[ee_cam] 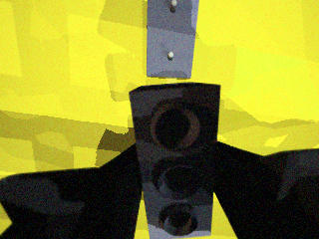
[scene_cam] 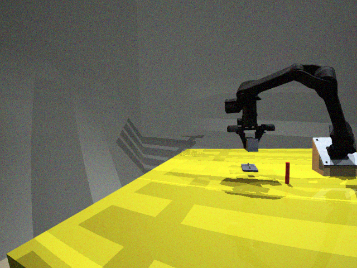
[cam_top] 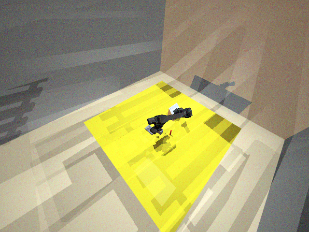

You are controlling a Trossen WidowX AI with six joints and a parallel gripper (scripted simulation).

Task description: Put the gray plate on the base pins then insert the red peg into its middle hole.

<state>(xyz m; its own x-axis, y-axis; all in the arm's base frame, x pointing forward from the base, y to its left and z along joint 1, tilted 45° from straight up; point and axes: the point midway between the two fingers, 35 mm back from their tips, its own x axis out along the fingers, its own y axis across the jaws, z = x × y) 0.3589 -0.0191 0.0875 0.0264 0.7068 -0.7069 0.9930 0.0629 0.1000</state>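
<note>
Now: the gray base 11 cm to the right of my gripper tip, 11 cm below it and 1 cm behind it. The rest, counted from my gripper tip: red peg: 12 cm behind, 8 cm to the left, 8 cm below; gray plate: 3 cm above.
</note>
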